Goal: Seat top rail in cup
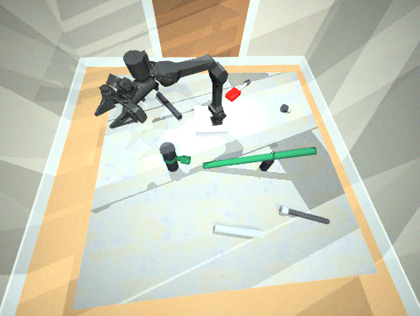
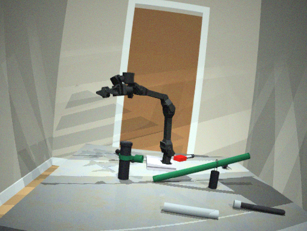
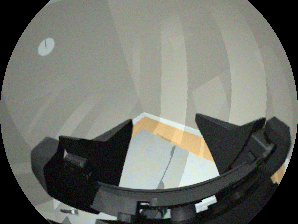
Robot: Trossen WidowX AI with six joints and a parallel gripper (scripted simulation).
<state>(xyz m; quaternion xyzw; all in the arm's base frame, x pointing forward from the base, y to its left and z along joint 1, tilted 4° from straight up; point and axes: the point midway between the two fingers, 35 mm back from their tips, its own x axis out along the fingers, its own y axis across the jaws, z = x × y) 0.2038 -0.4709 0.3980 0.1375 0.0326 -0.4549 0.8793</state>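
The green brace band lies 1 cm ahead of my gripper tip, 20 cm to the left of it and 33 cm below it. From my gripper tip the other things lie so: white cylinder: 39 cm ahead, 40 cm to the left, 44 cm below; then short dark post: 11 cm ahead, 65 cm to the left, 35 cm below; then dark tube: 42 cm behind, 21 cm to the left, 44 cm below.
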